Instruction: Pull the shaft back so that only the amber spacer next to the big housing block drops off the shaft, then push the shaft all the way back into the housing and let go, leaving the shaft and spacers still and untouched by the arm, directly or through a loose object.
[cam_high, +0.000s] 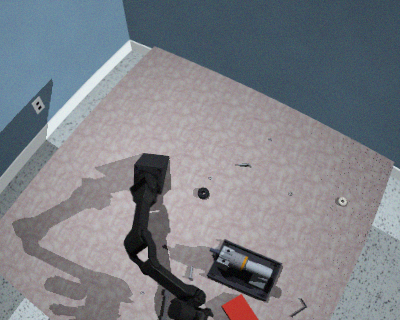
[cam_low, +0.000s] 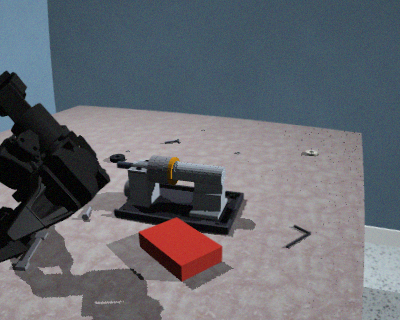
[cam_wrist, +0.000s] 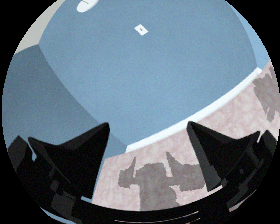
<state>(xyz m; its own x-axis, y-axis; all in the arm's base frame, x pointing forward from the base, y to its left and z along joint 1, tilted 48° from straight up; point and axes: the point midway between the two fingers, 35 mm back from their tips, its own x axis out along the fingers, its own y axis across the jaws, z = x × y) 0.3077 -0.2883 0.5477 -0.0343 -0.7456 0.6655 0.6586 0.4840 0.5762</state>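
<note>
My hand is 7 cm short of the dark shaft, 38 cm to the right of it and 8 cm above it. The rest, counted from my hand: grey spacer 8 cm ahead, 38 cm to the left, 8 cm below; then grey wrench 12 cm behind, 17 cm to the left, 15 cm below; then red block 14 cm ahead, 22 cm to the left, 14 cm below.
</note>
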